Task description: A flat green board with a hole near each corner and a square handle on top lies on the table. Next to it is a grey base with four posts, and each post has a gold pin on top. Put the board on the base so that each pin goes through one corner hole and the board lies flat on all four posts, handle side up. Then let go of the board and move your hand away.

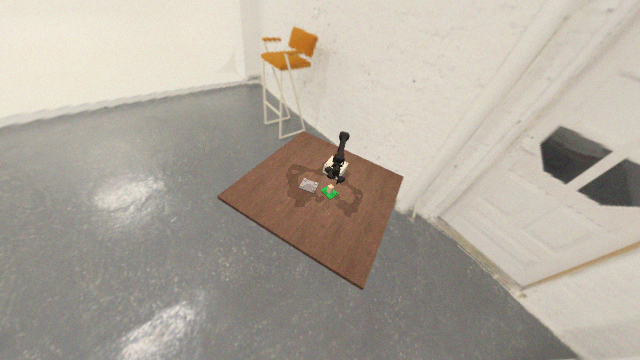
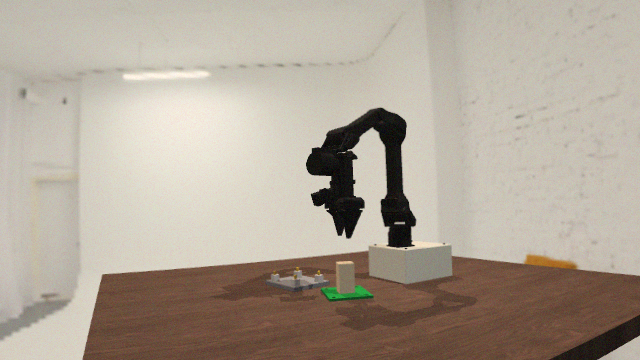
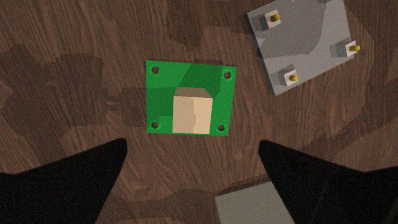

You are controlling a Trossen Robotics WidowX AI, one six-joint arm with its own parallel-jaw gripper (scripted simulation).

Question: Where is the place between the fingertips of my gripper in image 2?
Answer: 344,237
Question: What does my gripper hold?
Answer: Nothing.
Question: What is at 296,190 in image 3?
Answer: My gripper.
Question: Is my gripper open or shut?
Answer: Open.
